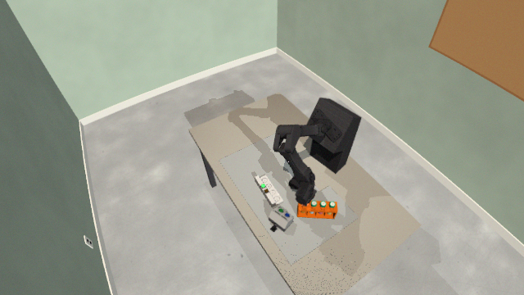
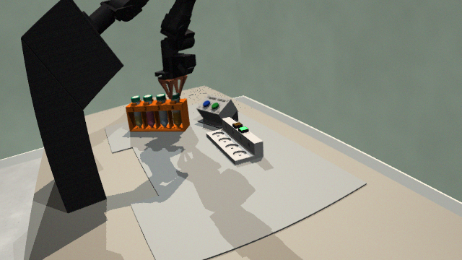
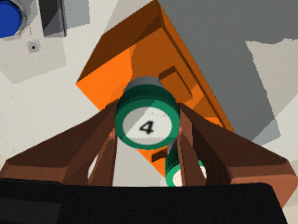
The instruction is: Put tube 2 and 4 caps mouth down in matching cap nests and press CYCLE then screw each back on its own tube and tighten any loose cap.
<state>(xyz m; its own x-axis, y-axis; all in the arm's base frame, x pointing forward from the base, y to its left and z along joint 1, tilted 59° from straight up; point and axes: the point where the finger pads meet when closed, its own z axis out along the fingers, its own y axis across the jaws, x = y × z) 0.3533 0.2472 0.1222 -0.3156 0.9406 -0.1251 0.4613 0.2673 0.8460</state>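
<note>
Now: hand 14 cm past the cap 1 and 6 cm to the right of it. From my hand the other things lie so: green ready key (13 cm ahead, 2 cm to the right, 5 cm below); then blue cycle key (11 cm ahead, 2 cm to the left, 5 cm below).
</note>
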